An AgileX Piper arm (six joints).
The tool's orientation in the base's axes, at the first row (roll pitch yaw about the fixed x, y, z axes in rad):
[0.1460, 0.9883, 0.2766]
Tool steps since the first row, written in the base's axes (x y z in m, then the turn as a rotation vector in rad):
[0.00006, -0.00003, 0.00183, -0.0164, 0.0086, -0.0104]
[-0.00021, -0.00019, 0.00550, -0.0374, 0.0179, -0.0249]
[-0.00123, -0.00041, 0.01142, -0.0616, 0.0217, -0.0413]
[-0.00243, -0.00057, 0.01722, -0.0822, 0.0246, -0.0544]
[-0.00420, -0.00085, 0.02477, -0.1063, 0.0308, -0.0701]
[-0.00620, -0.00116, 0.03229, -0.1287, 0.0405, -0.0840]
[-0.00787, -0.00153, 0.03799, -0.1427, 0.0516, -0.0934]
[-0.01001, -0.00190, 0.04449, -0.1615, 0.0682, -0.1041]
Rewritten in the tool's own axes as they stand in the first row. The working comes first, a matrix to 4 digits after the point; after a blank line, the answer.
The tool's axes in the first row as the columns of a matrix, in the base's axes (used below as rounded here):
[0.5292, -0.1533, 0.8345]
[0.1502, 0.9849, 0.0857]
[-0.8351, 0.0800, 0.5443]

[-0.00150, 0.00011, 0.00104, 0.0013, 0.0102, -0.0186]
[-0.00473, 0.00029, 0.00280, 0.0037, 0.0214, -0.0432]
[-0.01025, 0.00070, 0.00515, 0.0052, 0.0275, -0.0720]
[-0.01575, 0.00119, 0.00730, 0.0056, 0.0325, -0.0961]
[-0.02304, 0.00179, 0.00990, 0.0069, 0.0410, -0.1242]
[-0.03042, 0.00239, 0.01230, 0.0081, 0.0529, -0.1497]
[-0.03612, 0.00274, 0.01398, 0.0102, 0.0652, -0.1655]
[-0.04274, 0.00322, 0.01570, 0.0117, 0.0836, -0.1856]

